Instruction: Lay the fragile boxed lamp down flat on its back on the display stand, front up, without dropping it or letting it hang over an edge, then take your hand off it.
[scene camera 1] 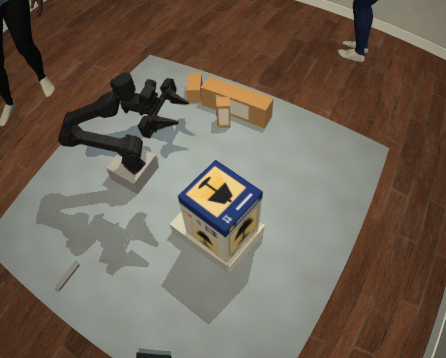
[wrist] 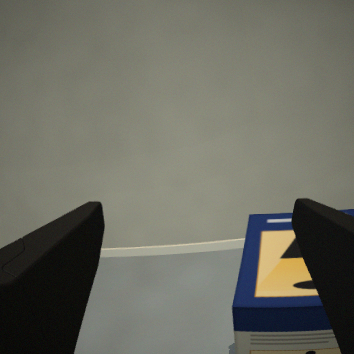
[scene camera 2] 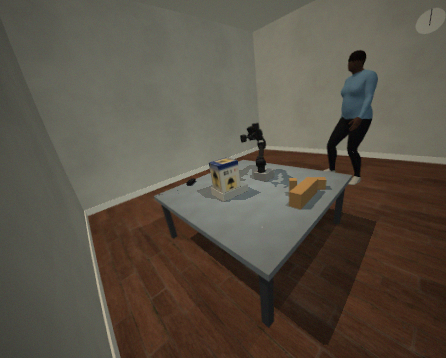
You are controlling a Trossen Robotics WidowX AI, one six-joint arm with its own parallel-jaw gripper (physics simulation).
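Pixels of known places: gripper, fingertip midpoint: [scene camera 1: 183,112] [wrist: 200,213] [scene camera 2: 244,138]; arm's base, link origin: [scene camera 1: 134,164] [scene camera 2: 261,171].
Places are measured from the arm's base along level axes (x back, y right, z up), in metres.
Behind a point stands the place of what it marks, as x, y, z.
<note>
The boxed lamp [scene camera 1: 220,195] @[-0.423, -0.008, 0.212] [scene camera 2: 226,176] @[-0.453, -0.093, 0.113] [wrist: 280,265] @[-0.391, -0.050, 0.212] stands on the pale display stand [scene camera 1: 178,227] @[-0.300, 0.075, -0.016] [scene camera 2: 228,194] @[-0.467, -0.110, -0.032], with a blue-rimmed face that bears a lamp picture facing up. More lamp pictures show on its sides. It looks level, and its base appears within the stand's edges. My gripper [scene camera 1: 182,112] @[-0.232, -0.080, 0.363] [wrist: 200,213] @[-0.232, -0.080, 0.363] is open and empty, raised above the table and apart from the box, beyond the arm's base in scene camera 1. In the wrist view the box is at the lower right, partly hidden by the right finger.
A long orange block [scene camera 1: 240,100] @[-0.119, -0.479, 0.033] [scene camera 2: 303,194] @[-0.180, -0.570, 0.018] lies near the table edge, with smaller orange blocks [scene camera 1: 194,88] @[0.102, -0.440, 0.003] [scene camera 1: 223,114] @[-0.099, -0.396, 0.003] beside it. A thin grey strip [scene camera 1: 67,276] @[-0.104, 0.491, -0.065] lies on the table [scene camera 1: 320,200] @[-0.604, -0.354, -0.077] [scene camera 2: 250,220] @[-0.527, -0.440, -0.077]. A small dark object [scene camera 2: 191,182] @[-0.562, 0.448, -0.052] is near the edge. A person [scene camera 2: 357,100] stands behind.
</note>
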